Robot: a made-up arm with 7 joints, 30 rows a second.
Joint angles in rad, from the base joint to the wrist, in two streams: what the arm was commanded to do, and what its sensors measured. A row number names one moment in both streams.
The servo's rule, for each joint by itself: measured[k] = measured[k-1] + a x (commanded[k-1-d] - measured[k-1]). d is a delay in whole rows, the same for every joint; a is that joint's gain. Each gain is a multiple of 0.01, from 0.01 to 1. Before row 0 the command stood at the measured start. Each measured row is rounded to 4 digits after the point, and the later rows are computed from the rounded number. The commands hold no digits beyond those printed.
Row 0, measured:
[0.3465, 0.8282, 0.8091, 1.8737, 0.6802, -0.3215, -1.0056]
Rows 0 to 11, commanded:
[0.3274, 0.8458, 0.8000, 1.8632, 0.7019, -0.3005, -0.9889]
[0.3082, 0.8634, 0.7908, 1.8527, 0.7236, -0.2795, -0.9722]
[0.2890, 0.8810, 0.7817, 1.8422, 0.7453, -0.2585, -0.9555]
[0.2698, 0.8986, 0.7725, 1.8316, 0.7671, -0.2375, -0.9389]
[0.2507, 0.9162, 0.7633, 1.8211, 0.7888, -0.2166, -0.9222]
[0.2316, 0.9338, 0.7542, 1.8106, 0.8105, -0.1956, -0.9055]
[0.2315, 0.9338, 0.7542, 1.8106, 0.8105, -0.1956, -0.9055]
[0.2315, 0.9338, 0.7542, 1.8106, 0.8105, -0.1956, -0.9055]
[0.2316, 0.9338, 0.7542, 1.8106, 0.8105, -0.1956, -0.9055]
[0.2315, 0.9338, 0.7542, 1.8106, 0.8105, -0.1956, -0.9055]
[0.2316, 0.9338, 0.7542, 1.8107, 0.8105, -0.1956, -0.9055]
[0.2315, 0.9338, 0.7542, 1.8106, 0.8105, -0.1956, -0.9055]
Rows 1 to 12, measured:
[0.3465, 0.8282, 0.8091, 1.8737, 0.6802, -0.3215, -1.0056]
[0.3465, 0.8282, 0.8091, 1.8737, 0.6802, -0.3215, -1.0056]
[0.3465, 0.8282, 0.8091, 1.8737, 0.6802, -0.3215, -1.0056]
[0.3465, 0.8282, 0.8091, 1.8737, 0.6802, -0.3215, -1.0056]
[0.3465, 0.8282, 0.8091, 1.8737, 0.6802, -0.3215, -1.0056]
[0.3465, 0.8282, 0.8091, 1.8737, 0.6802, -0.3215, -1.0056]
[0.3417, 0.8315, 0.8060, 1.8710, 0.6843, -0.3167, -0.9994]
[0.3333, 0.8376, 0.8008, 1.8662, 0.6918, -0.3081, -0.9893]
[0.3222, 0.8458, 0.7943, 1.8600, 0.7020, -0.2967, -0.9768]
[0.3091, 0.8558, 0.7869, 1.8526, 0.7144, -0.2831, -0.9628]
[0.2945, 0.8673, 0.7789, 1.8444, 0.7285, -0.2678, -0.9478]
[0.2788, 0.8799, 0.7705, 1.8356, 0.7441, -0.2512, -0.9321]
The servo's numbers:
d 6
a 0.25 0.19 0.34 0.26 0.19 0.23 0.37

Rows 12 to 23, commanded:
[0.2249, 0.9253, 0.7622, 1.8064, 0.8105, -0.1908, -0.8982]
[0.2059, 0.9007, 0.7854, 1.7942, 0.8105, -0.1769, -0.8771]
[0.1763, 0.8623, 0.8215, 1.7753, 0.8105, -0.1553, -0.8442]
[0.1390, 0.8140, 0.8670, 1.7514, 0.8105, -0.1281, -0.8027]
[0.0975, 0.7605, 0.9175, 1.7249, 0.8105, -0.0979, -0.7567]
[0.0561, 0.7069, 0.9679, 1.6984, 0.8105, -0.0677, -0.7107]
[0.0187, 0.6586, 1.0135, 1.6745, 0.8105, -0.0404, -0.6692]
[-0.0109, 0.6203, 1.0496, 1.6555, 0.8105, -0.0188, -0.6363]
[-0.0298, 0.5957, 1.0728, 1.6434, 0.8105, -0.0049, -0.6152]
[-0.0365, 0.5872, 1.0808, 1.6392, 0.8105, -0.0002, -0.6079]
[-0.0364, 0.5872, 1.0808, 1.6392, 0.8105, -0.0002, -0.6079]
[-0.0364, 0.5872, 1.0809, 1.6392, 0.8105, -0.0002, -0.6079]
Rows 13 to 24, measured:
[0.2670, 0.8901, 0.7650, 1.8291, 0.7567, -0.2384, -0.9223]
[0.2581, 0.8984, 0.7613, 1.8243, 0.7669, -0.2286, -0.9161]
[0.2515, 0.9051, 0.7589, 1.8207, 0.7752, -0.2210, -0.9122]
[0.2465, 0.9106, 0.7573, 1.8181, 0.7819, -0.2152, -0.9097]
[0.2428, 0.9150, 0.7562, 1.8162, 0.7873, -0.2107, -0.9081]
[0.2400, 0.9186, 0.7555, 1.8147, 0.7917, -0.2072, -0.9071]
[0.2362, 0.9199, 0.7578, 1.8125, 0.7953, -0.2034, -0.9038]
[0.2286, 0.9163, 0.7672, 1.8077, 0.7982, -0.1973, -0.8939]
[0.2155, 0.9060, 0.7857, 1.7993, 0.8005, -0.1876, -0.8755]
[0.1964, 0.8885, 0.8133, 1.7868, 0.8024, -0.1739, -0.8486]
[0.1717, 0.8642, 0.8487, 1.7707, 0.8039, -0.1564, -0.8146]
[0.1428, 0.8343, 0.8892, 1.7519, 0.8052, -0.1360, -0.7762]

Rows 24 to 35, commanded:
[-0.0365, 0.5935, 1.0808, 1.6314, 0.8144, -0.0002, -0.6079]
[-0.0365, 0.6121, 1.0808, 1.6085, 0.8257, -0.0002, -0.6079]
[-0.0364, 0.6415, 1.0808, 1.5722, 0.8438, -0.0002, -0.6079]
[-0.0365, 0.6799, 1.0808, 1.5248, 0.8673, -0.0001, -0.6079]
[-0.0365, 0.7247, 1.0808, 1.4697, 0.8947, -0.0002, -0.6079]
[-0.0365, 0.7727, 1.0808, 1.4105, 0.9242, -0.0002, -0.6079]
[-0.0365, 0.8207, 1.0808, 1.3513, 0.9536, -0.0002, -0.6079]
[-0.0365, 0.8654, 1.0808, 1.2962, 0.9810, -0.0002, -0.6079]
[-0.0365, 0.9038, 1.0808, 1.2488, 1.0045, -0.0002, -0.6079]
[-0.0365, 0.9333, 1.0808, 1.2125, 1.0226, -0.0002, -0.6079]
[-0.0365, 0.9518, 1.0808, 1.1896, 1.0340, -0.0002, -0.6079]
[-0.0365, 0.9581, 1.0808, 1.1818, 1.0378, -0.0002, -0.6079]
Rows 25 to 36, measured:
[0.1118, 0.8009, 0.9315, 1.7318, 0.8062, -0.1140, -0.7366]
[0.0811, 0.7666, 0.9717, 1.7120, 0.8070, -0.0921, -0.6995]
[0.0534, 0.7341, 1.0061, 1.6942, 0.8077, -0.0720, -0.6683]
[0.0309, 0.7062, 1.0315, 1.6799, 0.8082, -0.0555, -0.6460]
[0.0141, 0.6836, 1.0483, 1.6693, 0.8086, -0.0428, -0.6319]
[0.0015, 0.6653, 1.0594, 1.6615, 0.8090, -0.0330, -0.6230]
[-0.0080, 0.6517, 1.0667, 1.6537, 0.8100, -0.0255, -0.6174]
[-0.0151, 0.6442, 1.0715, 1.6419, 0.8130, -0.0197, -0.6139]
[-0.0204, 0.6437, 1.0747, 1.6238, 0.8189, -0.0152, -0.6117]
[-0.0244, 0.6506, 1.0768, 1.5981, 0.8281, -0.0117, -0.6103]
[-0.0274, 0.6647, 1.0782, 1.5647, 0.8408, -0.0091, -0.6094]
[-0.0297, 0.6852, 1.0791, 1.5246, 0.8566, -0.0071, -0.6088]

